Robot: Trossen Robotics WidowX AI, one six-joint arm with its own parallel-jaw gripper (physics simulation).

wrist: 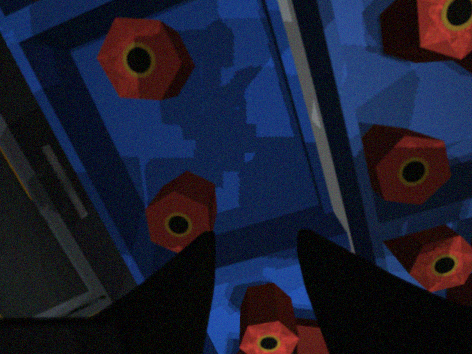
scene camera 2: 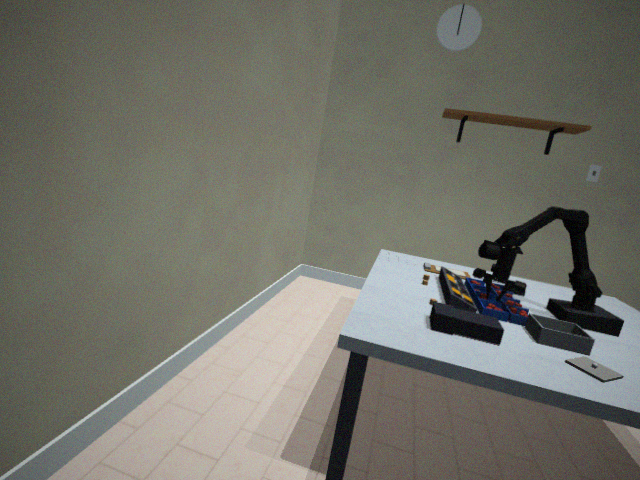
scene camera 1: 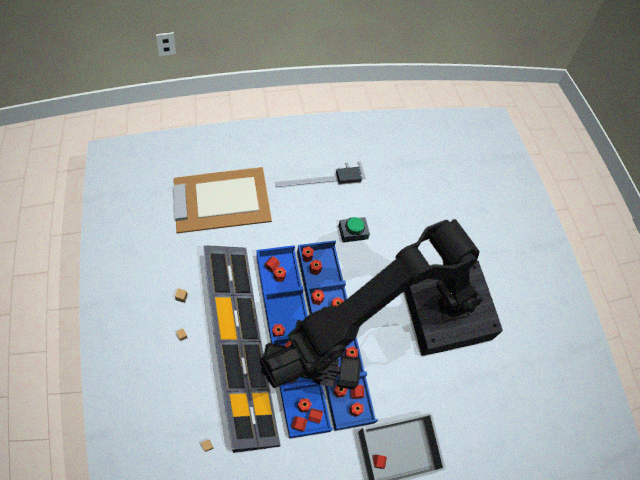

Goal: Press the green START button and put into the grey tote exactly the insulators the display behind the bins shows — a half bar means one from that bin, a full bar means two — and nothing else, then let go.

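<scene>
The grey tote [scene camera 1: 403, 447] [scene camera 2: 559, 338] holds one red insulator [scene camera 1: 379, 461]. The display [scene camera 1: 241, 343] [scene camera 2: 454, 289] shows a full orange bar in the second row's left cell, half bars in both bottom cells, and the other cells dark. Blue bins stand in two columns of four. The bottom-left bin [scene camera 1: 290, 391] holds three red insulators. My gripper [scene camera 2: 494, 298] [wrist: 256, 241] is partly open and empty, low over the left bin column by a divider; the arm hides its tips in scene camera 1. In the wrist view an insulator [wrist: 180, 220] stands by the left fingertip. The green START button [scene camera 1: 355, 225] is above the bins.
A clipboard [scene camera 1: 227, 197], a caliper [scene camera 1: 348, 174] and small wooden cubes [scene camera 1: 180, 295] lie around the bins. A long dark box [scene camera 2: 465, 322] stands beside the display's near end, and a flat plate [scene camera 2: 594, 367] lies near the table's front edge. The arm covers several bins.
</scene>
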